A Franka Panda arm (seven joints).
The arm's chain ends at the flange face. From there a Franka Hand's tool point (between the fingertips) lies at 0.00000 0.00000 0.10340 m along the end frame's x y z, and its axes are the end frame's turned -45 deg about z.
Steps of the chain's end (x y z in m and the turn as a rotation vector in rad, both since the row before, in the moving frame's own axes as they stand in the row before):
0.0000 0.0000 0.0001 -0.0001 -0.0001 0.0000
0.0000 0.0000 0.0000 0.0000 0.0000 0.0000
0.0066 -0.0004 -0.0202 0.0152 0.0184 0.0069
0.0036 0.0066 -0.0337 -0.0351 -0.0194 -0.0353
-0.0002 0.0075 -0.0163 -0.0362 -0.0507 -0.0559
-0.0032 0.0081 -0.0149 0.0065 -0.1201 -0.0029
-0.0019 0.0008 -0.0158 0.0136 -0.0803 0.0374
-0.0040 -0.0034 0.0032 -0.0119 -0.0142 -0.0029
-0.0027 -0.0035 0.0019 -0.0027 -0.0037 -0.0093
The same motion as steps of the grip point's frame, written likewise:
0.0000 0.0000 0.0001 0.0000 -0.0001 0.0000
0.0000 0.0000 0.0000 0.0000 0.0000 0.0000
0.0074 0.0046 -0.0202 -0.0023 0.0238 0.0069
-0.0061 0.0084 -0.0338 -0.0111 -0.0385 -0.0353
-0.0118 0.0043 -0.0165 0.0103 -0.0614 -0.0559
-0.0163 -0.0058 -0.0156 0.0895 -0.0803 -0.0029
-0.0067 -0.0077 -0.0161 0.0664 -0.0472 0.0374
-0.0023 -0.0054 0.0032 0.0016 -0.0185 -0.0029
0.0001 -0.0045 0.0019 0.0007 -0.0045 -0.0093

